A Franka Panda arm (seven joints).
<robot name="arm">
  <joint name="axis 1" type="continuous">
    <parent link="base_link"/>
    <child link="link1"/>
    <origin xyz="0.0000 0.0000 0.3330" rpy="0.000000 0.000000 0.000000"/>
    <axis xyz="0 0 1"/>
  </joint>
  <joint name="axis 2" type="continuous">
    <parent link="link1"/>
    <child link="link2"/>
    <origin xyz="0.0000 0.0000 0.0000" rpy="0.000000 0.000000 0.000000"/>
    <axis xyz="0 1 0"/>
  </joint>
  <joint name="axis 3" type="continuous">
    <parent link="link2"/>
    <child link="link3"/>
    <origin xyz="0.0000 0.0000 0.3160" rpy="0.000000 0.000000 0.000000"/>
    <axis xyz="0 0 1"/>
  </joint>
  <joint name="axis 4" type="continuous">
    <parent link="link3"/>
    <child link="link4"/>
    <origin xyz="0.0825 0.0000 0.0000" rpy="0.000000 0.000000 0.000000"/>
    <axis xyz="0 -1 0"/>
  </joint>
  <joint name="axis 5" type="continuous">
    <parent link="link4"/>
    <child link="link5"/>
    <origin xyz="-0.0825 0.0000 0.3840" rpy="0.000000 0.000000 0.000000"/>
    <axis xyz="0 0 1"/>
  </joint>
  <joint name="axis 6" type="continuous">
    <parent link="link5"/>
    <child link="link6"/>
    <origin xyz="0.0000 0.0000 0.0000" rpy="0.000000 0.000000 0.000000"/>
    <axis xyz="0 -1 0"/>
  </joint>
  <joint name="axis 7" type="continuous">
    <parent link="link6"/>
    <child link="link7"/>
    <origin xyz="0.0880 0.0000 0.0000" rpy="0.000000 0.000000 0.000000"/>
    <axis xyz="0 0 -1"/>
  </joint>
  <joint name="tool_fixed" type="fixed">
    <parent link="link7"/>
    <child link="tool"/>
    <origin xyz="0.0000 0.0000 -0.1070" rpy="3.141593 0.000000 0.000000"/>
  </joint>
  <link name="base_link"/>
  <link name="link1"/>
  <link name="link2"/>
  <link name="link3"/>
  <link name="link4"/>
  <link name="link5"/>
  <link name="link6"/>
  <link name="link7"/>
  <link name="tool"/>
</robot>
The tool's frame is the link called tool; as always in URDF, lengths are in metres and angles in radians. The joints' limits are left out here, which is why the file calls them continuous.
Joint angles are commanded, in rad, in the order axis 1, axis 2, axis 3, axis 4, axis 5, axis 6, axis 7. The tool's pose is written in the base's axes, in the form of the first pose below.
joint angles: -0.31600, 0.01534, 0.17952, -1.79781, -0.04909, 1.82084, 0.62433
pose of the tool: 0.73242, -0.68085, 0.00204, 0.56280; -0.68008, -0.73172, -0.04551, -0.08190; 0.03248, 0.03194, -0.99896, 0.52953; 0, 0, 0, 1
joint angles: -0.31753, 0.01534, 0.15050, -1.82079, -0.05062, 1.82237, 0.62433
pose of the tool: 0.71219, -0.70168, -0.02084, 0.55741; -0.70181, -0.71101, -0.04385, -0.09862; 0.01595, 0.04586, -0.99882, 0.51860; 0, 0, 0, 1
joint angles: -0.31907, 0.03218, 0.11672, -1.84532, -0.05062, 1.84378, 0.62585
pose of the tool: 0.68676, -0.72570, -0.04149, 0.55542; -0.72688, -0.68575, -0.03741, -0.11872; -0.00131, 0.05585, -0.99844, 0.49919; 0, 0, 0, 1
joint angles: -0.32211, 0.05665, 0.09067, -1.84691, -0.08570, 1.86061, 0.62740
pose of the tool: 0.67321, -0.73717, -0.05810, 0.55651; -0.73939, -0.67010, -0.06533, -0.13885; 0.00922, 0.08694, -0.99617, 0.48605; 0, 0, 0, 1
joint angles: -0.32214, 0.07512, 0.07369, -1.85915, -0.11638, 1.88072, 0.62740
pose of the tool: 0.66998, -0.73855, -0.07533, 0.55646; -0.74221, -0.66419, -0.08931, -0.15107; 0.01593, 0.11574, -0.99315, 0.47149; 0, 0, 0, 1
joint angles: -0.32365, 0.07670, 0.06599, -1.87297, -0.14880, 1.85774, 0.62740
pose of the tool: 0.67032, -0.73234, -0.11980, 0.54984; -0.74207, -0.66118, -0.11030, -0.15760; 0.00157, 0.16284, -0.98665, 0.46257; 0, 0, 0, 1
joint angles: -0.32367, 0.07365, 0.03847, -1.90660, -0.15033, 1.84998, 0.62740
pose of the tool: 0.64894, -0.74378, -0.16019, 0.53811; -0.76031, -0.64179, -0.10015, -0.17044; -0.02832, 0.18679, -0.98199, 0.44816; 0, 0, 0, 1
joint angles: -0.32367, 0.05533, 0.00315, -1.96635, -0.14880, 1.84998, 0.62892
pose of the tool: 0.61836, -0.75933, -0.20261, 0.51853; -0.78345, -0.61593, -0.08272, -0.18443; -0.06198, 0.20988, -0.97576, 0.43119; 0, 0, 0, 1
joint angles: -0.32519, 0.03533, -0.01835, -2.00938, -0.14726, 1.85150, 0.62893
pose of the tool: 0.59835, -0.76928, -0.22401, 0.50379; -0.79720, -0.59961, -0.07027, -0.19237; -0.08026, 0.22063, -0.97205, 0.42291; 0, 0, 0, 1
